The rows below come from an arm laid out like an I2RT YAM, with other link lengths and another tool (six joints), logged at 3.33 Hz.
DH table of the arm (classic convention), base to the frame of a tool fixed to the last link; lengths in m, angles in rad. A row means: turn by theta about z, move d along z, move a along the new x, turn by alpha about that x. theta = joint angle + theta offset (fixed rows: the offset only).
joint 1: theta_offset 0, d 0.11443, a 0.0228, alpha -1.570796
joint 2: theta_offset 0, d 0, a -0.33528, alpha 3.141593
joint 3: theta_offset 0.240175, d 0, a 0.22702, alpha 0
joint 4: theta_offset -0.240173, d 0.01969, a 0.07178, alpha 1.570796
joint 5: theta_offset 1.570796, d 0.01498, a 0, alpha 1.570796
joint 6: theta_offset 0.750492, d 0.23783, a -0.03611, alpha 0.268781
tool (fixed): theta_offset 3.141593, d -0.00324, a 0, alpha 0
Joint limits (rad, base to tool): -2.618..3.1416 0..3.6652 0..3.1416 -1.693..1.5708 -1.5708..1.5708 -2.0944..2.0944
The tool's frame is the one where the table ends.
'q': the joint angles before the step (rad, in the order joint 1, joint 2, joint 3, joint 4, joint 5, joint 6). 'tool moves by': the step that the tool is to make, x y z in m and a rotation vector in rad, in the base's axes. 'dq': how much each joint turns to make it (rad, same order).
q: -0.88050, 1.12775, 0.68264, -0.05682, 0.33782, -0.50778
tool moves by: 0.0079, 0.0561, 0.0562, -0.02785, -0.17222, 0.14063
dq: 0.00619, -0.22269, 0.05520, -0.15799, -0.17048, 0.04754
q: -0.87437, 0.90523, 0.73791, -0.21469, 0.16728, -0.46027
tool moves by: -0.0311, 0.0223, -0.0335, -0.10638, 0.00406, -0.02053
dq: 0.00200, -0.19176, -0.25116, 0.14989, 0.04487, -0.06105
